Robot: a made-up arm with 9 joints.
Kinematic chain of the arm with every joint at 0, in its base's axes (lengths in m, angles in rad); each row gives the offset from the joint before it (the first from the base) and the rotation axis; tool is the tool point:
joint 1: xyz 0 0 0.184 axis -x
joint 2: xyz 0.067 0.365 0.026 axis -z
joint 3: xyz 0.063 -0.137 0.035 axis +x
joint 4: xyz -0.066 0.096 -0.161 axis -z
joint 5: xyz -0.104 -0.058 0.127 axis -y
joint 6: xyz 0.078 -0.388 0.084 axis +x
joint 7: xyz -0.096 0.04 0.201 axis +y
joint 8: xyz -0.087 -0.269 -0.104 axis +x
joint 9: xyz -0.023 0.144 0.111 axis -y
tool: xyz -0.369 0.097 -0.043
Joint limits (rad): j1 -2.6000..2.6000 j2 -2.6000..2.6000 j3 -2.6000..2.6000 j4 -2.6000..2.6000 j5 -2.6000..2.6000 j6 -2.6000..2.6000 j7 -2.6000..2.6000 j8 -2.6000..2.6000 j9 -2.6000..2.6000
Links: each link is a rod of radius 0.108 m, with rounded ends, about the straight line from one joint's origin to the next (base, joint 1, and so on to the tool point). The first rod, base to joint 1, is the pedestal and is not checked.
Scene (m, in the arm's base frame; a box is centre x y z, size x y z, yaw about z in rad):
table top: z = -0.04
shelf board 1: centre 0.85 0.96 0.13 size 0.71 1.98 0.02 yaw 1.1
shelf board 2: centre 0.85 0.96 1 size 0.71 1.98 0.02 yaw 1.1
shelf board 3: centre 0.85 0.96 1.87 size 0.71 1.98 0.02 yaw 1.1
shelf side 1: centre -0.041 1.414 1 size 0.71 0.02 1.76 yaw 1.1
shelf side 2: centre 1.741 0.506 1 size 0.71 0.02 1.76 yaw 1.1
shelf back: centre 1.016 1.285 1 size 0.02 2.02 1.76 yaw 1.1
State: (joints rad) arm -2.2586 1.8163 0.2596 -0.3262 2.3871 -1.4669 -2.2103 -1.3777 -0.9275
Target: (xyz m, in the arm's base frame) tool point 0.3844 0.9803 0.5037
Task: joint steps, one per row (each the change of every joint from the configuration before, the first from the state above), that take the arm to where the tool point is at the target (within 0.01 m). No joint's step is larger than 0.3 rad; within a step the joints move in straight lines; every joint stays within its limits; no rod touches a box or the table.
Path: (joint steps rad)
1: 0.0364 0.1403 0.2398 -0.1196 0.0426 -0.0073 -0.0337 -0.0079 0.1464
2: 0.0365 0.1403 0.2398 -0.1195 0.0426 -0.0074 -0.0336 -0.0079 0.1463
3: 0.0364 0.1403 0.2398 -0.1196 0.0425 -0.0073 -0.0337 -0.0079 0.1464
4: 0.0365 0.1403 0.2397 -0.1195 0.0426 -0.0074 -0.0337 -0.0079 0.1464
5: 0.0364 0.1403 0.2398 -0.1196 0.0426 -0.0073 -0.0336 -0.0079 0.1463
6: 0.2490 0.0164 -0.0376 0.1580 0.0000 -0.0369 0.1160 -0.0879 -0.0036
7: 0.2489 0.0165 -0.0377 0.1580 0.0000 -0.0368 0.1159 -0.0879 -0.0036
8: 0.2490 0.0164 -0.0377 0.1580 0.0000 -0.0369 0.1160 -0.0879 -0.0036
9: 0.2489 0.0165 -0.0377 0.1581 0.0000 -0.0369 0.1160 -0.0879 -0.0036
10: 0.2489 0.0164 -0.0376 0.1580 0.0000 -0.0368 0.1160 -0.0878 -0.0036

